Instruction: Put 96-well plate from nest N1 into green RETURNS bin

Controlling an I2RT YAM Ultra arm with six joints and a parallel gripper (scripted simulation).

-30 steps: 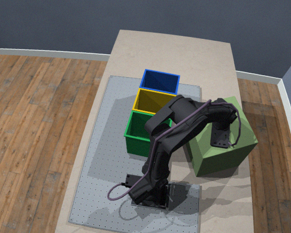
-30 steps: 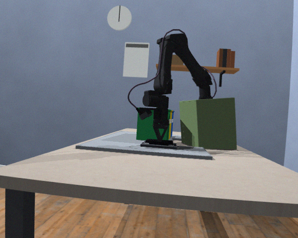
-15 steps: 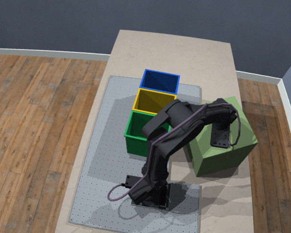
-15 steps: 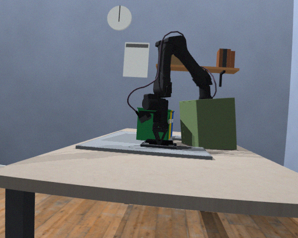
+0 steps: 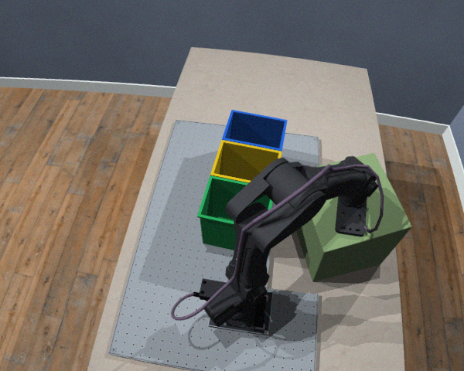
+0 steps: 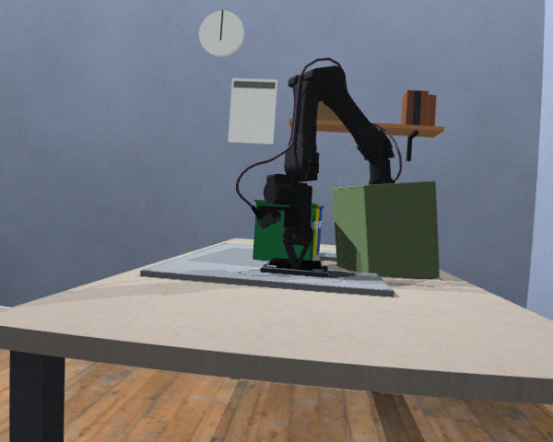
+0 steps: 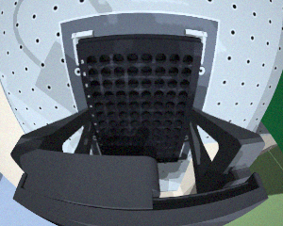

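My hand is right at the black 96-well plate. Also, from my hand: yellow bin: 8 cm ahead, 36 cm to the right, 7 cm above; grey plate nest: 1 cm below; green bin: 8 cm ahead, 23 cm to the right, 7 cm above.
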